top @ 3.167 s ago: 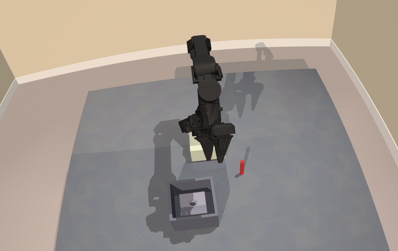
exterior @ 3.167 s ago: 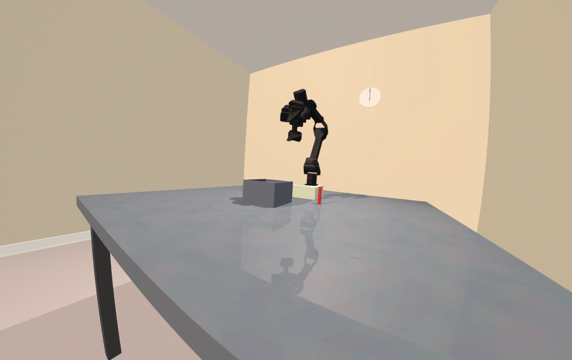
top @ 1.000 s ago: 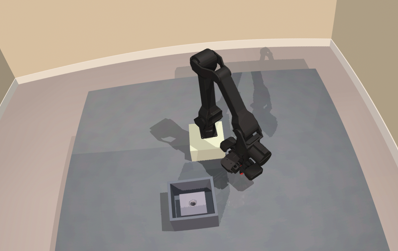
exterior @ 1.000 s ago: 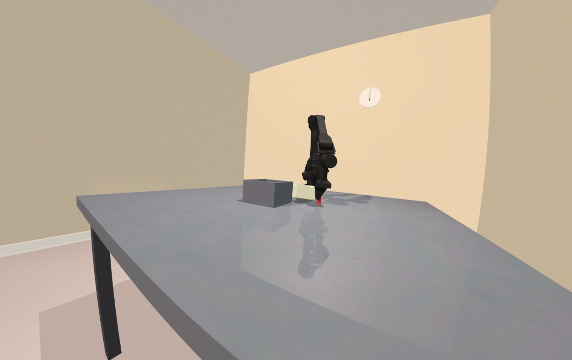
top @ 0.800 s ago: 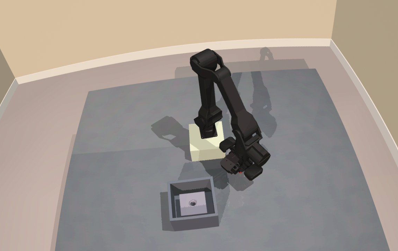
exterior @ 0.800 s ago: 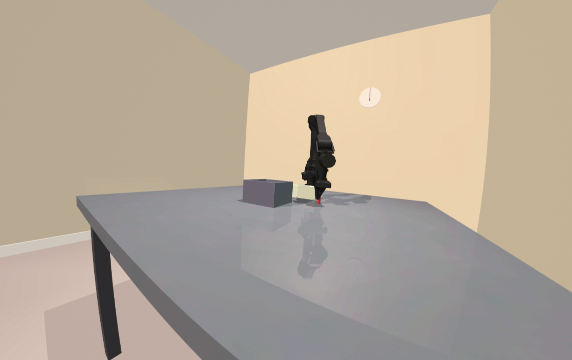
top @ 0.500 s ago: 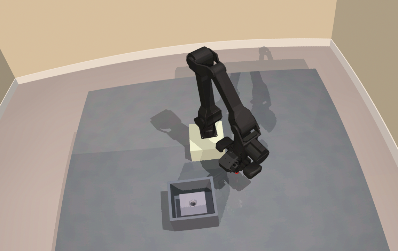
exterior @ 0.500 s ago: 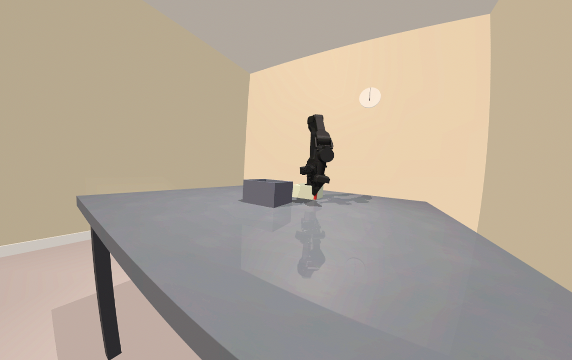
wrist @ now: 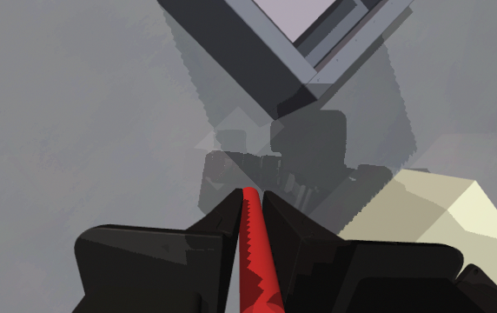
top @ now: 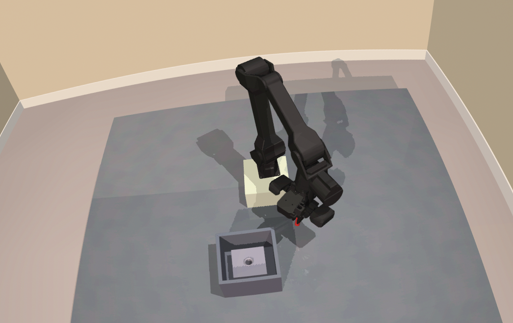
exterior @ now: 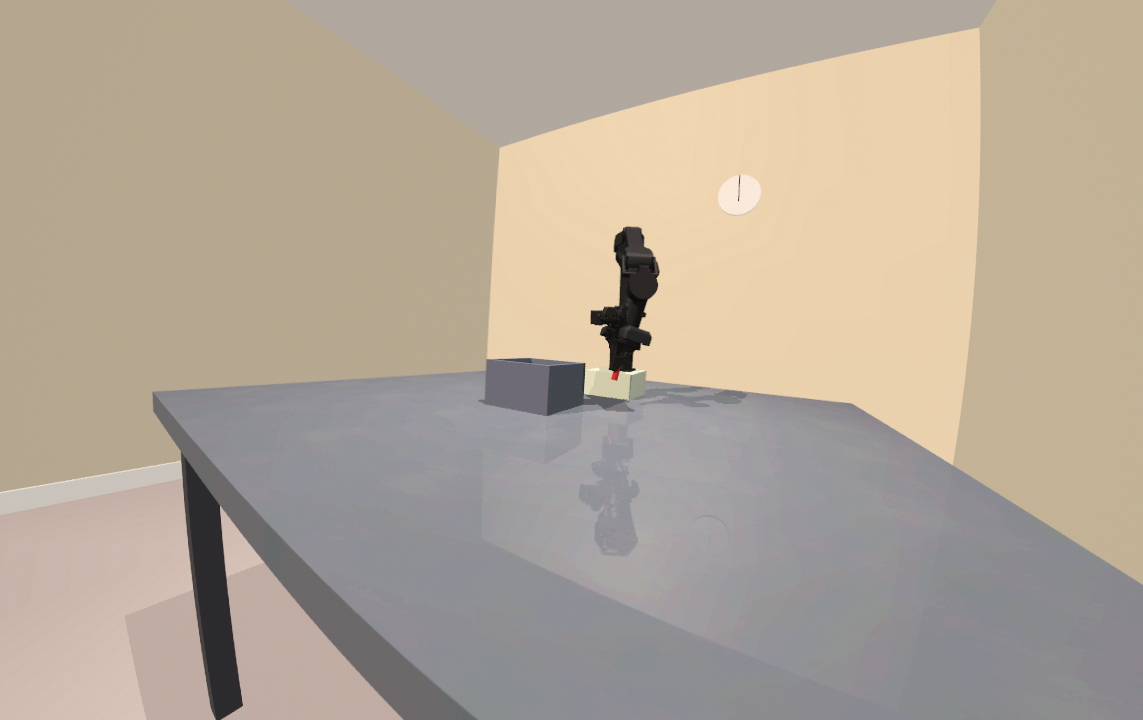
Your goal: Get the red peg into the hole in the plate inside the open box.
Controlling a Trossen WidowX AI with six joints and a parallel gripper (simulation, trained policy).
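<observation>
Right now my gripper tip is 150 mm to the left of the pale plate, 90 mm short of it and 40 mm above it. Also, from my gripper tip: grey box 150 mm to the right, 90 mm ahead, 60 mm below; red peg 20 mm above, 10 mm to the left, 10 mm behind.
</observation>
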